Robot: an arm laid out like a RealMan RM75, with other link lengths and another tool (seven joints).
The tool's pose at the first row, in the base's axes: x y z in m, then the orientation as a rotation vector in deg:
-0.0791 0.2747 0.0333 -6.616 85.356 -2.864
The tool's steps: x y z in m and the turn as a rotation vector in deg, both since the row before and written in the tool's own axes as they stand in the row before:
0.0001 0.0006 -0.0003 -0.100 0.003 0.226
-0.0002 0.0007 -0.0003 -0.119 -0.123 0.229
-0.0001 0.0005 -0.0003 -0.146 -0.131 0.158
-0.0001 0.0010 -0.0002 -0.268 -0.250 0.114
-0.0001 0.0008 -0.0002 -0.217 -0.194 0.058
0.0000 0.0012 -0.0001 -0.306 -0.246 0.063
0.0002 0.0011 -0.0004 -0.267 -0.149 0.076
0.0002 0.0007 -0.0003 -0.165 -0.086 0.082
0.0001 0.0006 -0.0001 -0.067 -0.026 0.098
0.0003 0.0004 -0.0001 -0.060 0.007 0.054
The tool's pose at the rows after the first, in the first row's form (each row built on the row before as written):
-0.0794 0.2753 0.0331 -6.528 85.374 -2.607
-0.0797 0.2760 0.0332 -6.454 85.267 -2.326
-0.0800 0.2765 0.0332 -6.455 85.149 -2.082
-0.0803 0.2775 0.0332 -6.588 84.914 -1.776
-0.0805 0.2783 0.0332 -6.721 84.730 -1.557
-0.0807 0.2795 0.0331 -6.922 84.496 -1.265
-0.0811 0.2805 0.0328 -7.082 84.358 -0.997
-0.0814 0.2812 0.0325 -7.155 84.281 -0.804
-0.0815 0.2818 0.0323 -7.137 84.262 -0.674
-0.0816 0.2822 0.0320 -7.146 84.274 -0.587

